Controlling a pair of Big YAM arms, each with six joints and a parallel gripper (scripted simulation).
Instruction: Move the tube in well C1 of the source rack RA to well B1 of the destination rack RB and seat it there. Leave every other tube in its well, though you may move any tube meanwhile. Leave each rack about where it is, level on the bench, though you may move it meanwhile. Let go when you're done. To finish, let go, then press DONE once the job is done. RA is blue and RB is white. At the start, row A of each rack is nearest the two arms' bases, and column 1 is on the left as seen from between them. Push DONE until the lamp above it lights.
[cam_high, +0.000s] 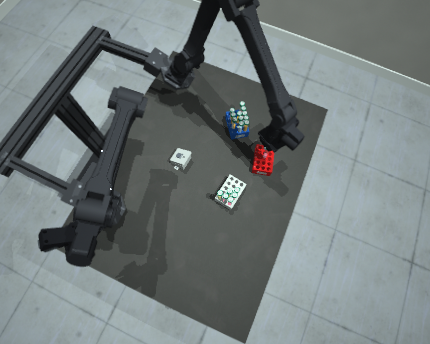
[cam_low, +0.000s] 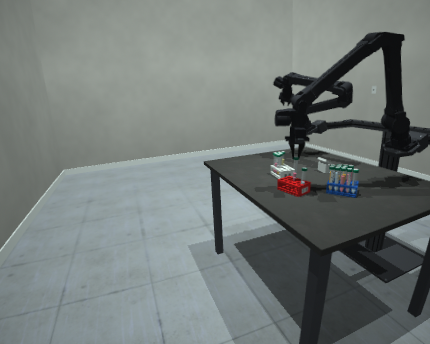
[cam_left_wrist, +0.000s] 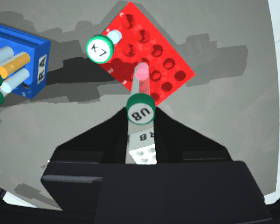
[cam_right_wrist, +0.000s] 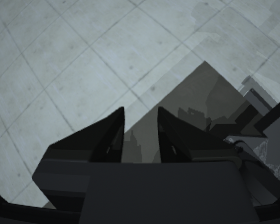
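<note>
Now: left hand 6 cm above the tube. Round my left hand: white rack RB (20 cm to the right, 14 cm below, 8 cm behind); red rack (14 cm below, 1 cm ahead); white button box (36 cm behind, 14 cm to the right, 12 cm below).
</note>
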